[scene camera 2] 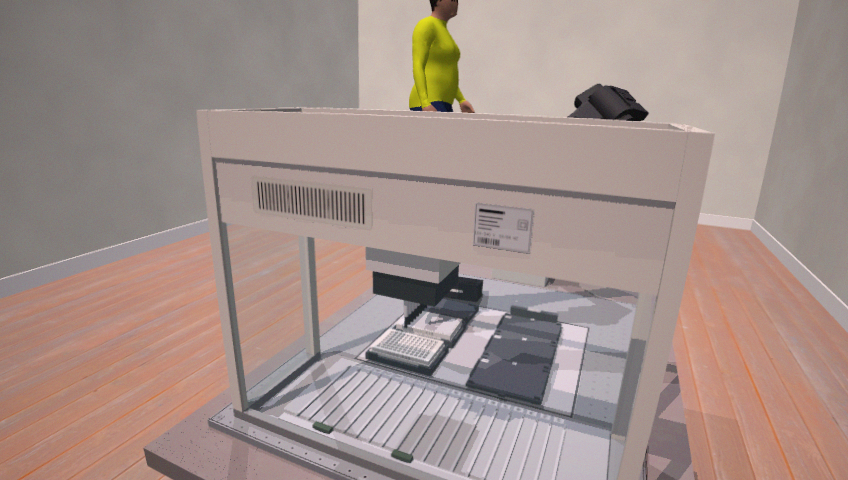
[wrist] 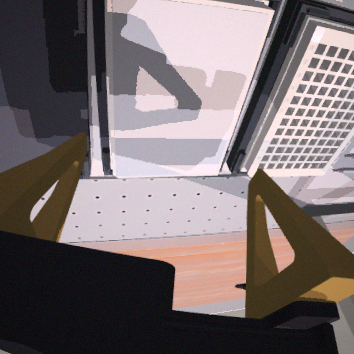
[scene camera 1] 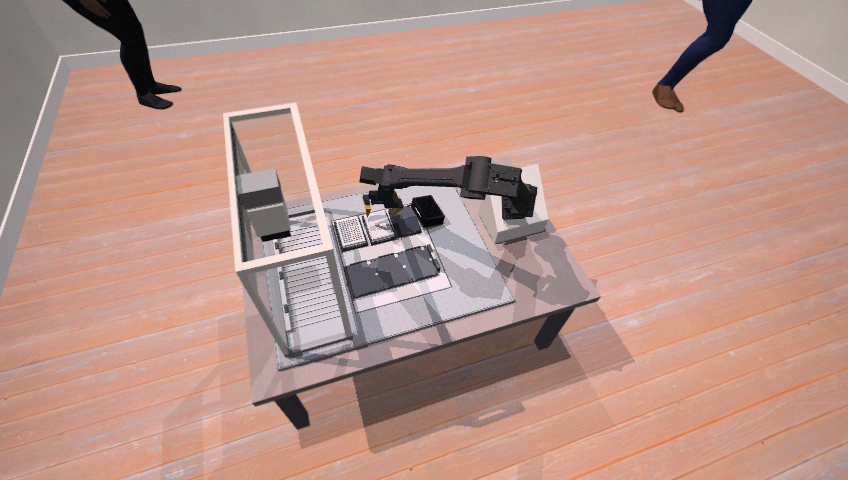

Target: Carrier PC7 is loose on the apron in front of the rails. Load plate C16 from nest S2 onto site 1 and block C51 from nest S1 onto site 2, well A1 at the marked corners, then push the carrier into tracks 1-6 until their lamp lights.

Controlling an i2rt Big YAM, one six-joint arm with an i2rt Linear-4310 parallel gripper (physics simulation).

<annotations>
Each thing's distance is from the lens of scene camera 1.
dark carrier (scene camera 1: 365, 277): 1.48 m
black well plate (scene camera 1: 426, 209): 1.61 m
</annotations>
